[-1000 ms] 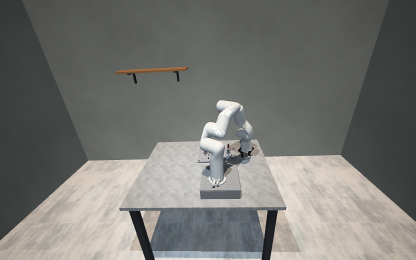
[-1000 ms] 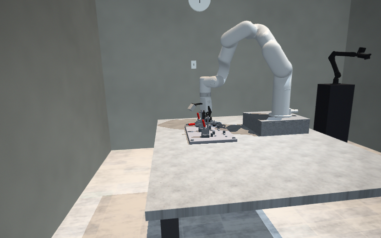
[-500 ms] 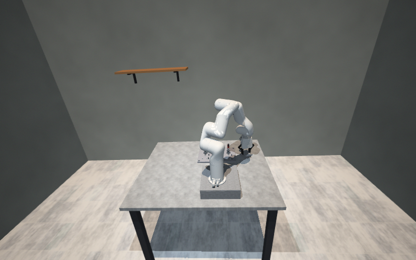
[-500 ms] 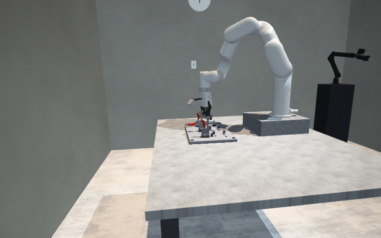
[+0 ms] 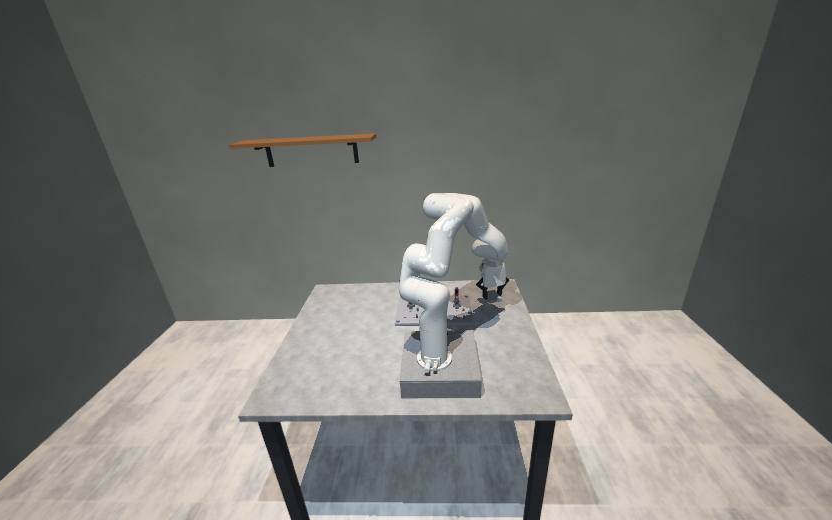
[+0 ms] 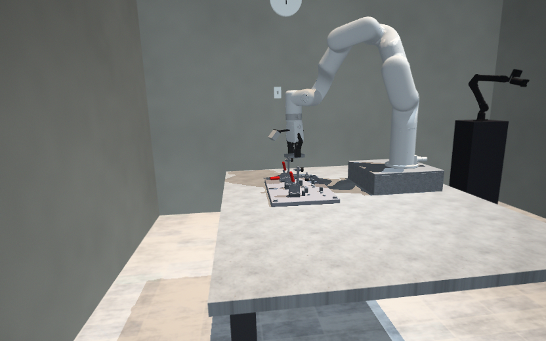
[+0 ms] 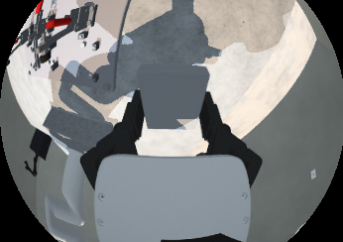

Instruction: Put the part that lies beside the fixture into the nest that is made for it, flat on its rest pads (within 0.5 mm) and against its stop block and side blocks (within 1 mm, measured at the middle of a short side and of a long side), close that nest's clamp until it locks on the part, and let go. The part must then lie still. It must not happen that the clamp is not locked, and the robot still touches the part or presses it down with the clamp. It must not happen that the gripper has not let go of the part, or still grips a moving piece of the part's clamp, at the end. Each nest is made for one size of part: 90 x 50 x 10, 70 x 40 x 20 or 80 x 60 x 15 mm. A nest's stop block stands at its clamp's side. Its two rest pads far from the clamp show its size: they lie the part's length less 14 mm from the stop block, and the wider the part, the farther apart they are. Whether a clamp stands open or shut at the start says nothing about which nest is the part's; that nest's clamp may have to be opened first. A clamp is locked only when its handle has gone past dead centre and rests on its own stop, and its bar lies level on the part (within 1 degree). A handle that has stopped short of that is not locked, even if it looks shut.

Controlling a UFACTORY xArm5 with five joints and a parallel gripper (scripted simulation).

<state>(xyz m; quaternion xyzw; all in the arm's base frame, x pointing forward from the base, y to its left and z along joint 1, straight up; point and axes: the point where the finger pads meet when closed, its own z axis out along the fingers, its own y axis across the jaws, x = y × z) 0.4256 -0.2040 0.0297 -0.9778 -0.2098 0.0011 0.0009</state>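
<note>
Now: hand 27 cm to the right of the grey fixture plate and 10 cm above it. From my hand the other things lie so: grey block part: 1 cm below.
</note>
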